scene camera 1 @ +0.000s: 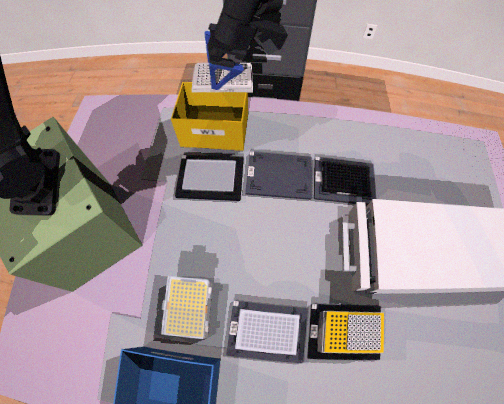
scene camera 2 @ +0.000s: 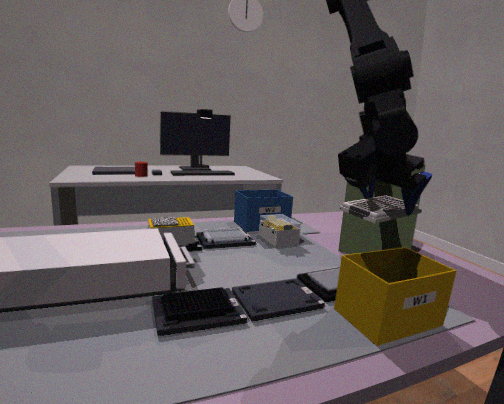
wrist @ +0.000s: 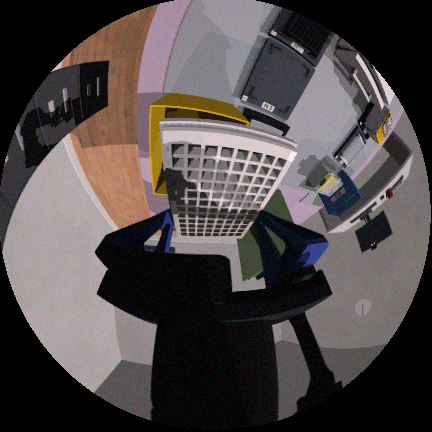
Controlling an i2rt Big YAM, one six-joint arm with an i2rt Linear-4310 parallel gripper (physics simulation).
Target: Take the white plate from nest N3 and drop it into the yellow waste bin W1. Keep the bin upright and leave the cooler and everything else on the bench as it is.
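Places are measured from the arm's base along level axes (x ahead, y left, z up), in centimetres.
Pixels of known places: gripper, between the fingertips: (scene camera 1: 212, 76) (scene camera 2: 388, 207) (wrist: 214, 213); arm's base, origin of its link: (scene camera 1: 36, 182).
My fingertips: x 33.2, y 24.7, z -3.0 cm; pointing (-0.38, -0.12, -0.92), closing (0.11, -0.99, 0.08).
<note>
For each thing: its top centre in the pictures, then the offset to it from my fingertips.
- white plate, centre of its top: (wrist: 219, 212) (scene camera 2: 382, 201) (scene camera 1: 222, 72) dy -0.1, dx +2.1, dz +1.3 cm
- yellow waste bin W1, centre of its top: (wrist: 189, 162) (scene camera 2: 398, 262) (scene camera 1: 210, 100) dy +2.9, dx -1.8, dz -10.5 cm
- Nest N3, centre of its top: (scene camera 2: 277, 293) (wrist: 282, 79) (scene camera 1: 280, 172) dy -13.3, dx +14.6, dz -20.9 cm
- black frame with a grey pad, centre of its top: (scene camera 2: 339, 276) (scene camera 1: 209, 174) dy -12.6, dx -3.2, dz -20.5 cm
- black plate, centre of its top: (scene camera 2: 197, 300) (scene camera 1: 347, 177) dy -16.1, dx +31.5, dz -19.9 cm
- white box unit, centre of its top: (scene camera 2: 62, 248) (scene camera 1: 459, 244) dy -38.1, dx +54.4, dz -14.2 cm
- blue bin, centre of its top: (scene camera 1: 161, 393) (scene camera 2: 263, 193) (wrist: 346, 205) dy -61.2, dx -12.0, dz -10.5 cm
My gripper (scene camera 1: 220, 76) (scene camera 2: 390, 205) (wrist: 214, 213) is shut on the white plate (scene camera 1: 201, 80) (scene camera 2: 362, 208) (wrist: 225, 139), a gridded plate held by its sides and roughly level. The plate hangs above the yellow waste bin W1 (scene camera 1: 190, 139) (scene camera 2: 364, 300) (wrist: 156, 150), with a gap between them. In scene camera 1 the plate overlaps the bin's back rim. The bin stands upright and its opening shows dark inside. Nest N3 (scene camera 1: 279, 175) (scene camera 2: 275, 298) (wrist: 279, 80) is a dark flat nest with no plate on it. The far finger's tip is hidden in scene camera 1.
A black frame with a grey pad (scene camera 1: 210, 176) lies in front of the bin. A black plate (scene camera 1: 345, 177) (scene camera 2: 197, 302) sits on the nest beside N3. A white box unit (scene camera 1: 435, 245) (scene camera 2: 85, 265) stands farther along. A blue bin (scene camera 1: 165, 382) (scene camera 2: 263, 205) and dark cabinet (scene camera 1: 292, 50) also show.
</note>
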